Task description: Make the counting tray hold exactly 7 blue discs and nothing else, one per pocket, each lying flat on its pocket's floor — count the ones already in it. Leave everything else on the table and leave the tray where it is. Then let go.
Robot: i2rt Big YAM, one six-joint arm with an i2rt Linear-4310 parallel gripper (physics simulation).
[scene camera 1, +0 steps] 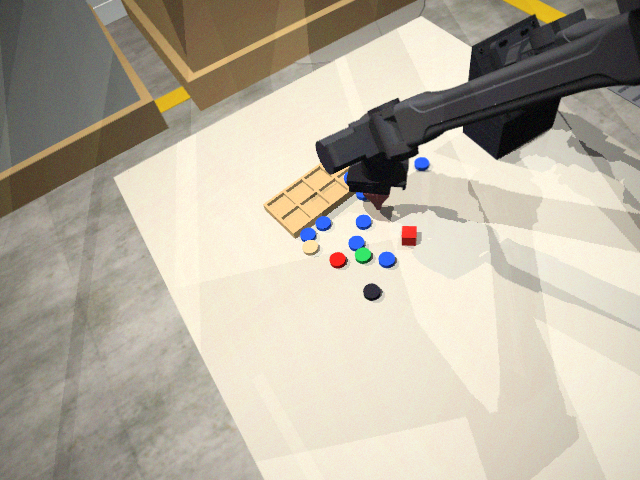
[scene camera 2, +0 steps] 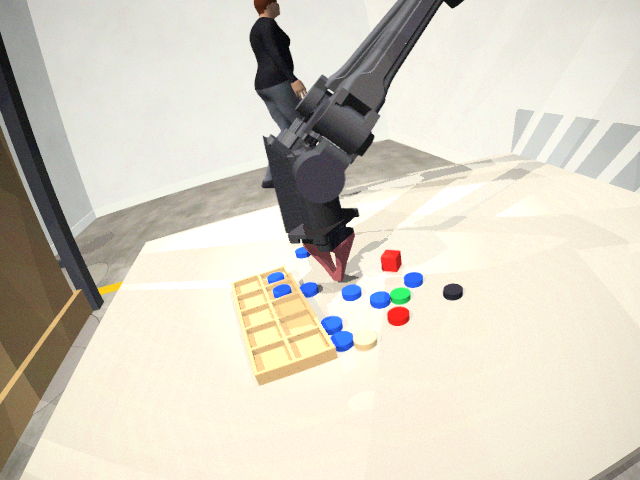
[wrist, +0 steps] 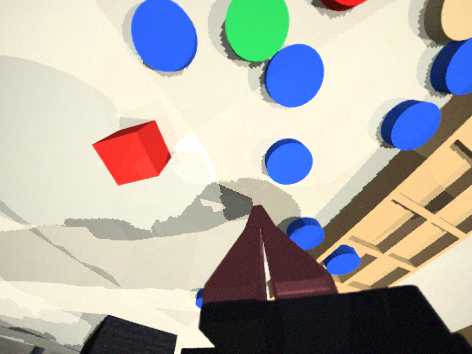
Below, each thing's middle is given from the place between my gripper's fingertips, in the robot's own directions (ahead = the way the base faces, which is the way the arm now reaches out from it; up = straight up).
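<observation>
The red cube (wrist: 139, 152) is 9 cm to the left of my hand and 1 cm above it. As for the wooden counting tray (scene camera 2: 283, 336), I find it 5 cm ahead of my hand and 11 cm to the right of it. Then there is the green disc (wrist: 254, 38): my hand is 7 cm to the right of it and still 8 cm short of it.
</observation>
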